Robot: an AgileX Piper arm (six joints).
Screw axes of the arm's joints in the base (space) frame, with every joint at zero. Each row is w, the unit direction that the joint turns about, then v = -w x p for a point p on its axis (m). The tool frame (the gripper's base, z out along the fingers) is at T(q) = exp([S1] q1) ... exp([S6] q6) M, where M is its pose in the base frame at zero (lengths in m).
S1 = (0, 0, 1, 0.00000, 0.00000, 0.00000)
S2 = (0, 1, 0, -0.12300, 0.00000, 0.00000)
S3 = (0, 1, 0, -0.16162, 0.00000, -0.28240)
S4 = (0.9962, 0, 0.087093, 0.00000, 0.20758, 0.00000)
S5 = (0, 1, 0, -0.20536, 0.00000, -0.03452)
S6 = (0.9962, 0, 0.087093, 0.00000, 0.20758, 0.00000)
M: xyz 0.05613 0.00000 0.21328 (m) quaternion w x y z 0.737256 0 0.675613 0
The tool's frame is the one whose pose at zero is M.
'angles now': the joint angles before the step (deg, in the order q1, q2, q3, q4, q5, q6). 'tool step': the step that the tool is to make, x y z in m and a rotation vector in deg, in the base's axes. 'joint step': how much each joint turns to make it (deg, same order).
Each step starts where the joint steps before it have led.
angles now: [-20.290 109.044 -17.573 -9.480 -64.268 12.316]
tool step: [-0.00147 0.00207 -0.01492 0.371 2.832 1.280]
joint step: [0.001 3.716 0.001 -0.943 -0.815 -0.828]
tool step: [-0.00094 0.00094 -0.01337 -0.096 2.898 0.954]
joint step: [0.000 3.241 -0.346 -0.392 0.000 -1.258]
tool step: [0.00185 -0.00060 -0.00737 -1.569 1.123 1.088]
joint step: [-0.003 2.124 -0.747 -0.021 -0.490 -2.264]
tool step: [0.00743 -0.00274 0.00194 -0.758 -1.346 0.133]
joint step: [0.002 0.081 -1.558 0.002 0.001 -0.282]
